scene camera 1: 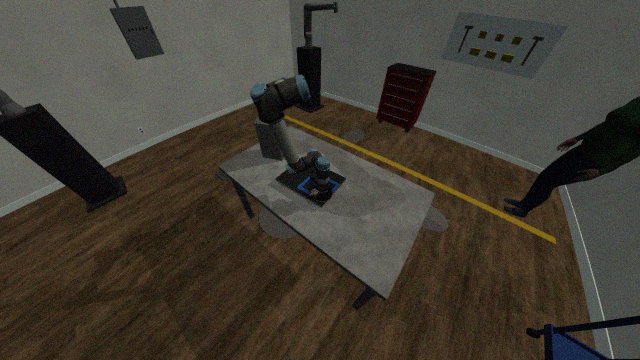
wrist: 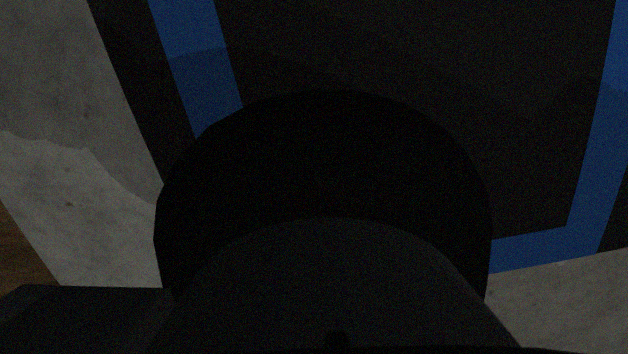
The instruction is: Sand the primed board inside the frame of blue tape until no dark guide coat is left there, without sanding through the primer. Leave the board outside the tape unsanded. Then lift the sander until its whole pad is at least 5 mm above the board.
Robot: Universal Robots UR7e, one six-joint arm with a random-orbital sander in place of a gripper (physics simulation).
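Frame: origin at the arm's base, x ahead, y left, z up, level; centimetres.
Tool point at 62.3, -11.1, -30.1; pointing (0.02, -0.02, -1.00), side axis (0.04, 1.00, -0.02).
A point is followed by its place in that frame, as x, y, z.
The dark board [scene camera 1: 290, 178] @(36.0, -14.8, -30.5) [wrist: 135, 100] @(55.4, -18.6, -30.5) lies on the table. A frame of blue tape [scene camera 1: 303, 187] [wrist: 590, 170] @(60.1, 2.2, -30.4) is on it; in the wrist view parts of its left, right and near sides show. The board inside the tape looks evenly dark in the wrist view; guide coat and primer cannot be told apart in this dim light. My sander [scene camera 1: 322, 192] [wrist: 325, 155], a round black pad housing, is over the near left corner of the tape frame and hides it. Whether the pad touches the board cannot be told. The sander stands in place of a gripper, with no fingers.
The grey table [scene camera 1: 370, 225] @(97.0, -6.4, -34.8) [wrist: 40, 175] @(59.5, -32.7, -34.8) carries the arm's base block [scene camera 1: 269, 142] @(4.8, -7.1, -18.3). A person [scene camera 1: 560, 160] stands at the right beyond the yellow floor line [scene camera 1: 450, 192]. A red drawer cabinet [scene camera 1: 405, 95] and dark pedestals stand behind and at the left.
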